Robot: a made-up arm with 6 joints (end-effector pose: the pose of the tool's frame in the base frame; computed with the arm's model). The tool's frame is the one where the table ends.
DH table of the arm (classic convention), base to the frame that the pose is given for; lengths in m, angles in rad. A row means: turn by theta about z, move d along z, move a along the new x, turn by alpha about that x. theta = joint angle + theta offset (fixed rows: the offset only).
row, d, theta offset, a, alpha
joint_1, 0.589, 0, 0.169, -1.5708
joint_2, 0, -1.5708, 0.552, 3.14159
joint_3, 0, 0, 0.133, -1.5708
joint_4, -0.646, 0, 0, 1.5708
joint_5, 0, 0, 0, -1.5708
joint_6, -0.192, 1.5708, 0, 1.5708
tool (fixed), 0, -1.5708, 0, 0
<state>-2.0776 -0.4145 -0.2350 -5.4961 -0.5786 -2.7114</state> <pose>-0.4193 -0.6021 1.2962 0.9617 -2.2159 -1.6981</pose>
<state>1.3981 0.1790 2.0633 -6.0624 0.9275 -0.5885</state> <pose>-0.0738 -0.2273 1.7690 -1.8032 2.3694 -0.9338</pose>
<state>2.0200 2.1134 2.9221 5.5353 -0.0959 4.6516</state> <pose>-0.5034 1.0154 0.9921 -1.6169 -1.9843 -1.4396</pose>
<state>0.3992 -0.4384 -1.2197 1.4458 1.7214 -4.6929</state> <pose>0.3720 0.3613 0.7654 -1.2756 -2.1407 0.6904</pose>
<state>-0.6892 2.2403 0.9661 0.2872 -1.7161 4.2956</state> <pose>0.5334 -0.5092 -0.3592 -0.4640 -1.4083 2.4543</pose>
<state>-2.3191 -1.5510 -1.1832 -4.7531 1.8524 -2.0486</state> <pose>0.0537 -0.2130 0.9441 0.1259 0.0356 -0.4738</pose>
